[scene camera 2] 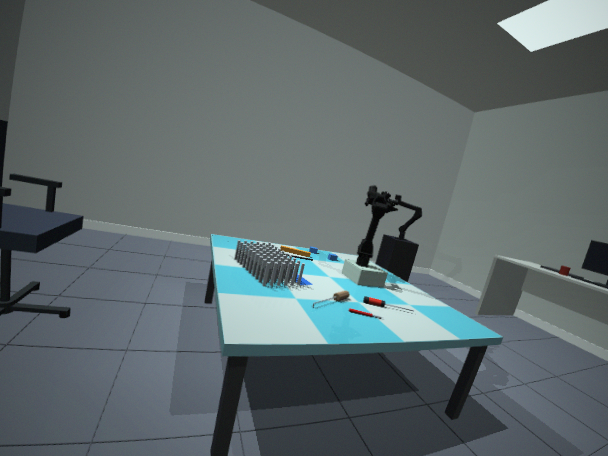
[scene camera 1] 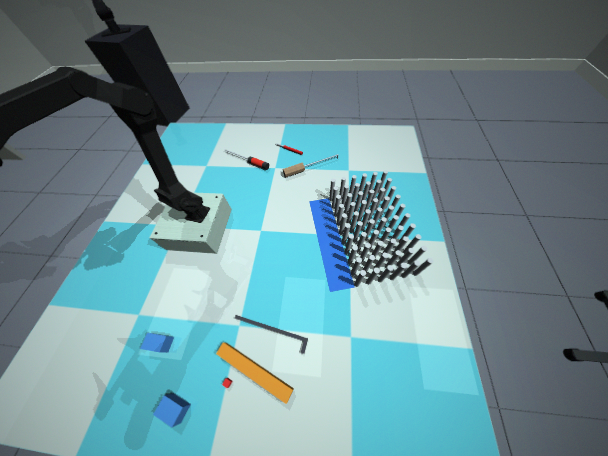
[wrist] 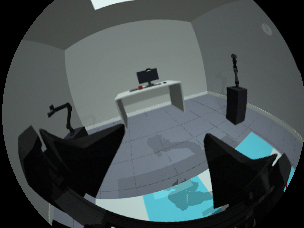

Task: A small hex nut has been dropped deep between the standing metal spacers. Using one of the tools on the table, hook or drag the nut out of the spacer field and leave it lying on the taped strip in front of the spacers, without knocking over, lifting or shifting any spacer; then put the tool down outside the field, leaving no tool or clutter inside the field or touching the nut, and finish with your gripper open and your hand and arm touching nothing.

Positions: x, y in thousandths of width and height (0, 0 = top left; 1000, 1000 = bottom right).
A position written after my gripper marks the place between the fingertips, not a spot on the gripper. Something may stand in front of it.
My gripper (wrist: 544, 586) is open, with nothing in its grasp. Further things: an orange flat bar (scene camera 1: 440, 834) and a blue taped strip (scene camera 1: 557, 602).
The wrist view misses the orange flat bar: it is out of frame.
